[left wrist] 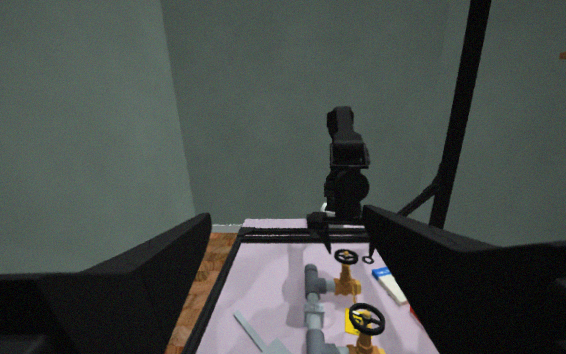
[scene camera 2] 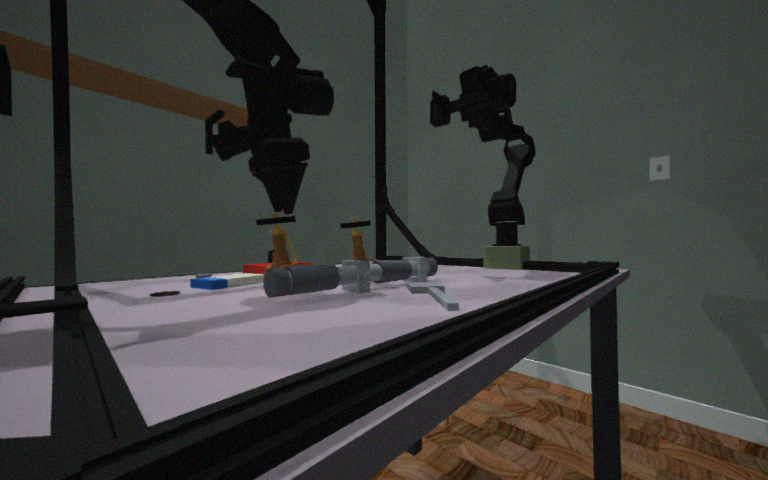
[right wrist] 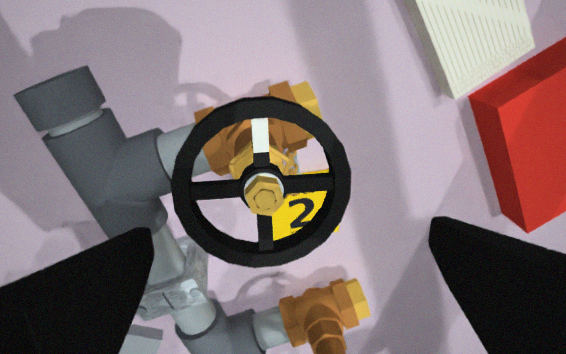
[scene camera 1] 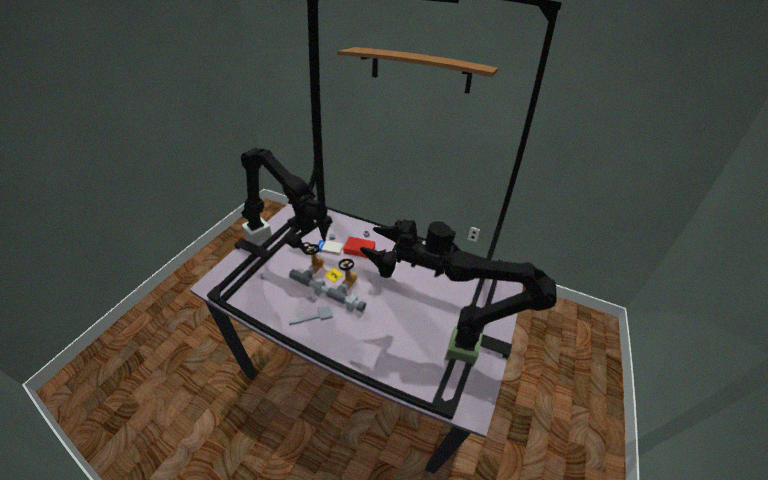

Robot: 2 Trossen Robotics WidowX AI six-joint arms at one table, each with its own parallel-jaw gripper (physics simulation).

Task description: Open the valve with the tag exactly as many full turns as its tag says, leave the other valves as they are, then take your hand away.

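Frame: origin at the left arm's base, x ahead, y left, z up, level; centimetres.
Seen in the pictures: left gripper, fingertip midpoint: (left wrist: 287,215) (scene camera 2: 453,86) (scene camera 1: 367,238); right gripper, fingertip midpoint: (left wrist: 349,255) (scene camera 2: 283,213) (right wrist: 293,236) (scene camera 1: 314,247); left arm's base, link origin: (scene camera 2: 506,245) (scene camera 1: 466,341); right arm's base, link origin: (scene camera 1: 255,225).
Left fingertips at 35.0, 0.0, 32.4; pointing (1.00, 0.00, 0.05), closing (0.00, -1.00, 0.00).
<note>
Offsets run from my left fingertips to a thing's top centre, as dx, dy, dz. "spot": to the spot under its first point.
The tagged valve's black wheel {+29.4, -16.3, -26.8} (scene camera 1: 304,249) (scene camera 2: 275,220) (left wrist: 337,257) (right wrist: 182,185) lies level on a brass body; its white-marked spoke points to the top of the right wrist view. The yellow tag {spot: +20.4, -16.7, -38.2} (scene camera 1: 334,274) (left wrist: 352,325) (right wrist: 301,212) reads 2. My right gripper (scene camera 1: 310,242) (scene camera 2: 286,211) (right wrist: 293,236) is open and empty, pointing down close above this wheel, its fingers on either side. The other valve (scene camera 1: 340,263) (scene camera 2: 355,224) (left wrist: 351,318) (right wrist: 325,320) has no gripper on it; its wheel is outside the right wrist view. My left gripper (scene camera 1: 369,240) (left wrist: 287,215) is open and empty, raised above the table.
A grey pipe (scene camera 1: 336,294) (scene camera 2: 311,282) (right wrist: 85,165) joins both valves. A flat grey tool {+19.3, +5.9, -37.7} (scene camera 1: 308,317) (scene camera 2: 433,291) lies in front of it. A red box {+17.1, -34.8, -35.8} (scene camera 1: 359,246) (right wrist: 532,145) and a white-and-blue block {+29.5, -30.5, -37.2} (scene camera 1: 332,247) (left wrist: 392,287) lie behind. Black frame posts stand at the table's back.
</note>
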